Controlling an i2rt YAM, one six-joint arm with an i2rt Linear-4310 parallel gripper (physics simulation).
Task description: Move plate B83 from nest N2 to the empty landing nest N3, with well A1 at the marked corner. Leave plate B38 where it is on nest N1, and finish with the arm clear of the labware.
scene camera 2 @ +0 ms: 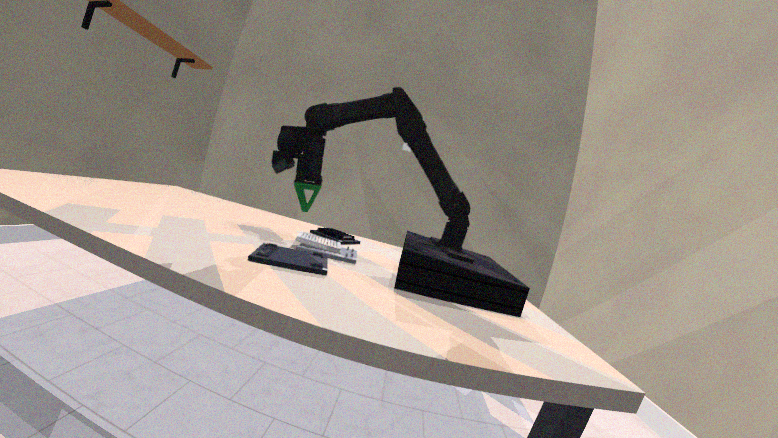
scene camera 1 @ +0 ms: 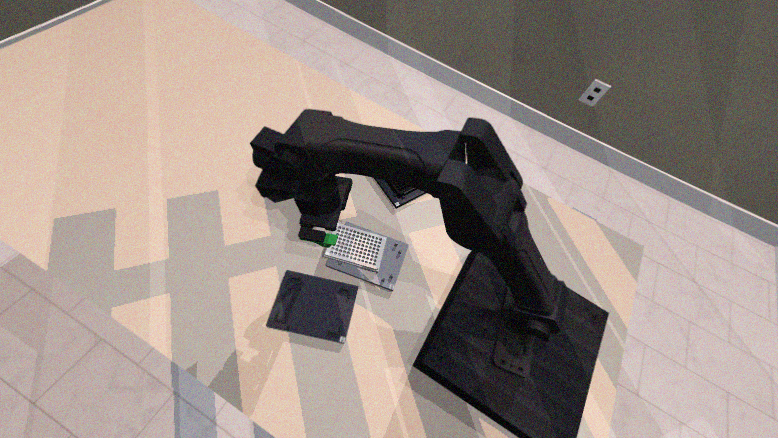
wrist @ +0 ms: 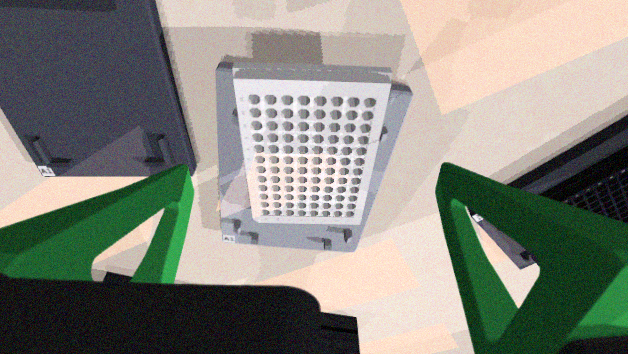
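Observation:
The white well plate [scene camera 1: 356, 247] [scene camera 2: 320, 241] [wrist: 310, 155], apparently B83, lies askew on the light grey nest [scene camera 1: 395, 266] [scene camera 2: 348, 256] [wrist: 290, 239]. It is turned and shifted toward the far end; the corner posts at the A1-tag end stand bare. Its own A1 marking is unreadable. My gripper [scene camera 1: 332, 239] [scene camera 2: 305, 209] [wrist: 314, 177] is open and empty above it, fingers wide of both sides. A dark nest [scene camera 1: 315, 307] [scene camera 2: 288, 259] [wrist: 100, 100] holds no plate. A black plate [wrist: 600, 200], apparently B38, is on another dark nest [scene camera 1: 396, 203] [wrist: 520, 257], partly hidden. Nest numbers are unreadable.
The arm's black base block [scene camera 1: 511, 353] [scene camera 2: 460, 277] stands right of the nests. The arm passes over the black plate's nest in scene camera 1. The table edge [scene camera 2: 381, 353] runs along the front, and a wall shelf [scene camera 2: 155, 35] hangs at upper left.

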